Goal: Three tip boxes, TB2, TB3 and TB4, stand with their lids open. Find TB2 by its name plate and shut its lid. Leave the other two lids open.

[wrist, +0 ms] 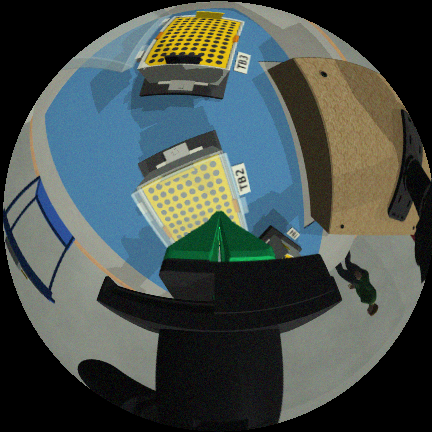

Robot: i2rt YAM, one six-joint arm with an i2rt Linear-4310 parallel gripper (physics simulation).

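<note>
TB2, with its name plate on the right, stands in the middle of the wrist view. Its clear lid lies down over the yellow perforated rack, which looks pale through it. My gripper is shut and empty, its green fingertips over the near part of TB2; whether they touch the lid cannot be told. TB3 stands at the top, its rack bright and uncovered, with a faint clear panel to its left. TB4 shows partly at the lower right behind the gripper; its lid is mostly hidden.
A tan speckled block with a dark side stands on the right of the blue mat, with a black bracket at its far side. A blue frame is at the left edge. A person shows on the floor at the lower right.
</note>
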